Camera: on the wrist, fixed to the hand. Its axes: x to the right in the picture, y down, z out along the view.
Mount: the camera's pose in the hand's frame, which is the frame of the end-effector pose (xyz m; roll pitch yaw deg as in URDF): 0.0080 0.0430 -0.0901 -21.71 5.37 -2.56
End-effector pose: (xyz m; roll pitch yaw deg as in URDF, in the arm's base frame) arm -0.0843 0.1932 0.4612 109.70 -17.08 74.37
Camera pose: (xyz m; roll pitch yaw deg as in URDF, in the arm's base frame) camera -0.1556 0.1995 0.5313 86.33 -16.40 80.54
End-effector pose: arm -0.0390 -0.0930 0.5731 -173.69 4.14 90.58
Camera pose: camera 0.0135 -0.0784 0.6571 164.77 -1.48 92.52
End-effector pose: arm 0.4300 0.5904 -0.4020 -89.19 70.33 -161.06
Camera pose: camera 0.4378 0.6877 -0.4244 -123.93 67.23 -175.15
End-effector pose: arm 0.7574 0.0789 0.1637 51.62 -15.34 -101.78
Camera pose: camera 0.8499 0.0457 0.1444 29.45 -9.99 -99.12
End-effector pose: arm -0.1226 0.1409 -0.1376 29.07 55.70 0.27
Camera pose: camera -0.1663 0.2221 -0.1768 8.16 61.63 1.07
